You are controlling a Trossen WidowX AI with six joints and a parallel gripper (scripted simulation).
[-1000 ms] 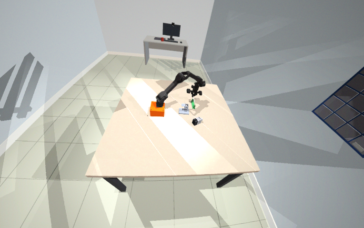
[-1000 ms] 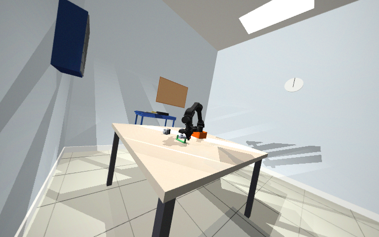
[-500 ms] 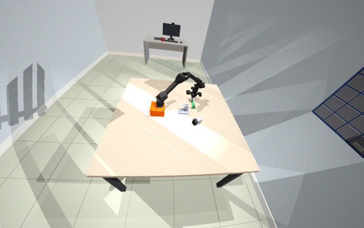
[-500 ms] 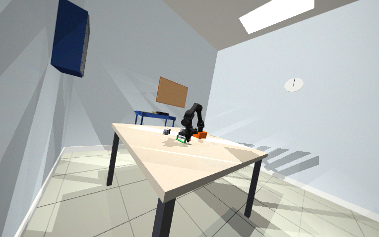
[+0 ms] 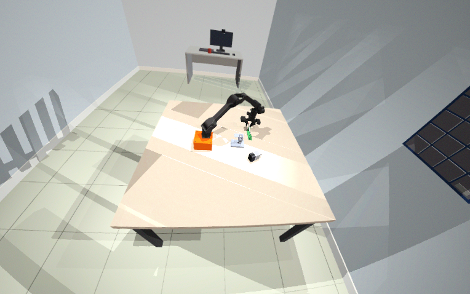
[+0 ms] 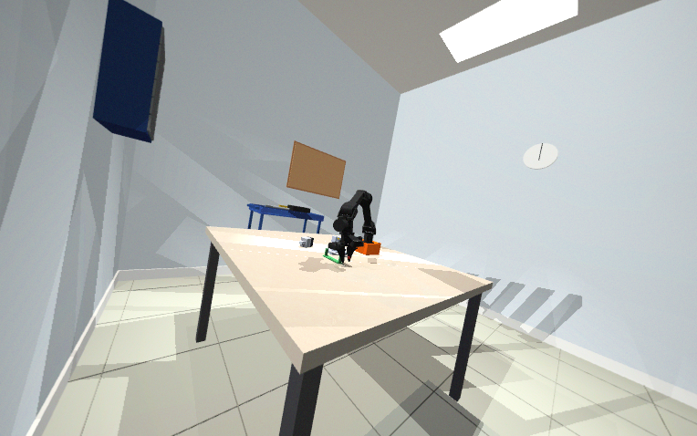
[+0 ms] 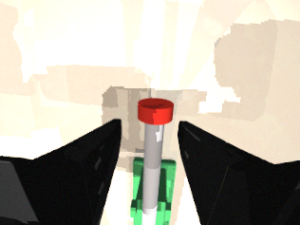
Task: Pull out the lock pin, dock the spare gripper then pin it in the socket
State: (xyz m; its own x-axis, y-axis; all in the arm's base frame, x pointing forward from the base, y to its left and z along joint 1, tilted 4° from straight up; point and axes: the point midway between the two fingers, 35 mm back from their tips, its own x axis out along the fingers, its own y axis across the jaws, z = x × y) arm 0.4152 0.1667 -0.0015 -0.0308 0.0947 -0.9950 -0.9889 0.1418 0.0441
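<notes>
My gripper tip is 100 mm to the left of the green rest and 10 mm past it. The rest, counted from my gripper tip: mount 210 mm to the right, 140 mm behind, 30 mm above; then spare gripper 380 mm to the right, 40 mm behind, 10 mm above.
</notes>
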